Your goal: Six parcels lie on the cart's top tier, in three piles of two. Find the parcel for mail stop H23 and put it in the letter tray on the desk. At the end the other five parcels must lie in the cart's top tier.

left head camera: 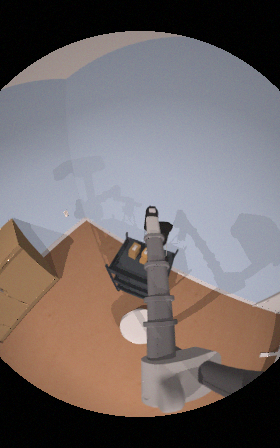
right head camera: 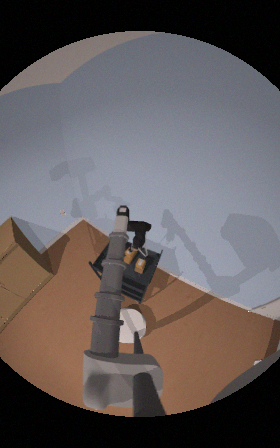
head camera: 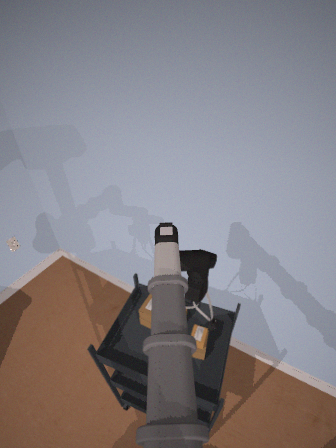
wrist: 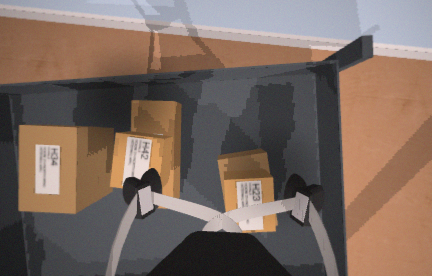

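Where they show: gripper, fingertip midpoint: [right head camera: 138,255] [head camera: 194,320] [wrist: 222,187]; robot's base, origin of the base link: [left head camera: 138,325] [right head camera: 126,324].
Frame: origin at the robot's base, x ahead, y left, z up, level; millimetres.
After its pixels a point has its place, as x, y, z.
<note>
In the wrist view the parcel labelled H23 [wrist: 249,192] @[504, -107, 735] [head camera: 199,341] @[463, -100, 734] lies on a second parcel [wrist: 245,161] @[526, -118, 685], at the right of the cart's top tier [wrist: 210,115] @[596, -103, 635] [head camera: 125,345] @[503, 173, 635]. The parcel H42 [wrist: 136,157] @[587, -20, 737] lies on another parcel [wrist: 160,114] @[622, -52, 687] in the middle. The larger parcel H34 [wrist: 49,167] @[617, 67, 735] is at the left; what is under it is hidden. My gripper [wrist: 222,187] @[526, -87, 761] [head camera: 199,318] @[526, -87, 761] is open over the tier. Its fingertips stand apart on both sides of H23, the left one near H42's lower edge. Nothing is held. The desk's letter tray is not recognisable.
The cart's corner post [wrist: 367,47] @[583, -264, 753] stands upper right in the wrist view, near the wall [head camera: 175,125] @[1011, -48, 1296]. A white round object [left head camera: 134,326] @[-2, 53, 187] [right head camera: 132,325] @[4, -66, 187] is in front of the cart. A large brown piece of furniture [left head camera: 25,275] @[256, 1212, 532] [right head camera: 22,272] @[241, 1221, 490] stands at the left.
</note>
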